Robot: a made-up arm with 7 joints. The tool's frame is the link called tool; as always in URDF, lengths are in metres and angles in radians. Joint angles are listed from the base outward.
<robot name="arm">
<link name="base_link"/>
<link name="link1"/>
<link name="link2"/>
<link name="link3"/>
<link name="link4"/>
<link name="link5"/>
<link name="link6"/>
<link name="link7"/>
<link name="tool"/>
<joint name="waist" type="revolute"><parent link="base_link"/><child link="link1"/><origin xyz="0 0 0.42" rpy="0 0 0"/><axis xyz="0 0 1"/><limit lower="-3.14" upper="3.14"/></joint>
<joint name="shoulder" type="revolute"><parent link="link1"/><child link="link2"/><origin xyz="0 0.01 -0.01" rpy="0 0 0"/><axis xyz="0 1 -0.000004"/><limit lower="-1.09" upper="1.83"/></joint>
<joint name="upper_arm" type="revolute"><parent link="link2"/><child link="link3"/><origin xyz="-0.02 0 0.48" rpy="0 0 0"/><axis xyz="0 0 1"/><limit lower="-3.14" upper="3.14"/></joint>
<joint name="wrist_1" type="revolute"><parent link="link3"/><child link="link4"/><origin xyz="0.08 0.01 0" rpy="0 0 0"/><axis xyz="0 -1 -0.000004"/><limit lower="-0.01" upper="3.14"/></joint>
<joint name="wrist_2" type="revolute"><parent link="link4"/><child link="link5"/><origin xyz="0.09 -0.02 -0.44" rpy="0 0 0"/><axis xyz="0 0.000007 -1"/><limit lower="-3.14" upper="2.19"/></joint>
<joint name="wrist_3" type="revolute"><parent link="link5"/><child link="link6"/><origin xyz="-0.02 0 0.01" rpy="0 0 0"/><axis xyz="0 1 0.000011"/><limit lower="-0.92" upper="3.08"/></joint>
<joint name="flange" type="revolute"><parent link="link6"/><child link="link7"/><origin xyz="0.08 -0.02 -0.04" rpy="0 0 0"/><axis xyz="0 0.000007 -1"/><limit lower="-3.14" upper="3.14"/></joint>
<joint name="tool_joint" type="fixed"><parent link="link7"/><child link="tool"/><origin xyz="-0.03 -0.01 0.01" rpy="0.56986 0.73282 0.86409"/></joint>
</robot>
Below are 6 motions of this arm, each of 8 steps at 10 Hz.
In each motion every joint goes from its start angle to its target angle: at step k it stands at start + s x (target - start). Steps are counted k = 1, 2, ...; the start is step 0. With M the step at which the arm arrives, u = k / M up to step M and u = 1 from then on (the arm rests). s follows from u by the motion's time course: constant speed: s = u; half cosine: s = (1 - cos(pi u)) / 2; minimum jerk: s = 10 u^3 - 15 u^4 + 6 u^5.
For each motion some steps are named. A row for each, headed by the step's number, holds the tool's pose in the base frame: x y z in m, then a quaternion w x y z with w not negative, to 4 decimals.
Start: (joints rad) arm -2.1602 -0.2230 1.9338 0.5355 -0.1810 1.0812 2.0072
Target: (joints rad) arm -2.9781 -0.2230 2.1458 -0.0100 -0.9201 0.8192 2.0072
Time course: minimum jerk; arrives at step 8
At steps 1, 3, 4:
1: 0.4255 -0.0754 0.4444 0.6156 0.1117 0.2681 -0.7326
3: 0.3499 -0.1263 0.4059 0.6000 0.0601 0.3057 -0.7368
4: 0.2785 -0.1481 0.3802 0.5869 0.0328 0.3521 -0.7283

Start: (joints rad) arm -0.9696 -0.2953 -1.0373 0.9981 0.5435 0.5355 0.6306
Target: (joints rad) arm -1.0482 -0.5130 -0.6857 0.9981 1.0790 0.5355 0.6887
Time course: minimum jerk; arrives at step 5
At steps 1, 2, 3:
1: -0.2982 -0.3723 0.7648 0.4382 0.3442 -0.4599 -0.6914
2: -0.2734 -0.3674 0.7857 0.4220 0.3741 -0.5203 -0.6413
3: -0.2370 -0.3528 0.8187 0.3964 0.4177 -0.5924 -0.5634

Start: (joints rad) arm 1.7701 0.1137 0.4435 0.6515 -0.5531 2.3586 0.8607
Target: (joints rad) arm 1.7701 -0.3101 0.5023 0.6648 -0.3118 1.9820 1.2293
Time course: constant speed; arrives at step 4
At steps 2, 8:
2: -0.2055 0.2851 0.5709 0.5696 -0.7303 0.2342 0.2954
8: -0.2251 0.2410 0.6258 0.6925 -0.5649 0.2245 0.3886

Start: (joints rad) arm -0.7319 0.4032 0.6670 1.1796 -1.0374 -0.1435 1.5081
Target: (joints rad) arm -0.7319 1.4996 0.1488 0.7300 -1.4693 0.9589 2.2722
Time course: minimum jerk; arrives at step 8
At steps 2, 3, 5, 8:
2: 0.6335 -0.0943 0.5448 0.9486 0.3120 -0.0006 0.0535
3: 0.6130 -0.1287 0.3878 0.9293 0.3247 0.1552 -0.0828
5: 0.3937 -0.1133 0.0500 0.7659 0.1929 0.5202 -0.3248
8: 0.1867 -0.0581 -0.0423 0.6461 0.0262 0.6768 -0.3519

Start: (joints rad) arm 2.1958 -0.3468 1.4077 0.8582 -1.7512 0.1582 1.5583
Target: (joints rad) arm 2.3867 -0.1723 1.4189 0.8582 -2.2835 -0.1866 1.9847
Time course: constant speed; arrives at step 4
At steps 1, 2, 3, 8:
1: -0.3490 -0.3377 0.6306 0.5381 0.0036 0.2921 -0.7906
2: -0.3290 -0.3427 0.6287 0.5964 0.0115 0.2552 -0.7609
3: -0.3096 -0.3448 0.6276 0.6490 0.0289 0.2200 -0.7277
8: -0.2914 -0.3444 0.6271 0.6951 0.0550 0.1885 -0.6916

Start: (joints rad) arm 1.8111 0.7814 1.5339 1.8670 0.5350 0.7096 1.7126
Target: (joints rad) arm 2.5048 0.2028 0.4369 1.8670 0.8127 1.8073 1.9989
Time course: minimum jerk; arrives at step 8
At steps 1, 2, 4, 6, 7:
1: -0.6500 0.3723 0.9216 0.2092 -0.0371 0.9309 0.2970
2: -0.6730 0.3388 0.9126 0.2393 -0.0854 0.9123 0.3212
4: -0.7129 0.2131 0.9030 0.3622 -0.2555 0.8022 0.4001
6: -0.6638 0.1317 0.9573 0.4506 -0.3568 0.6913 0.4379
7: -0.6420 0.1194 0.9766 0.4642 -0.3732 0.6705 0.4424

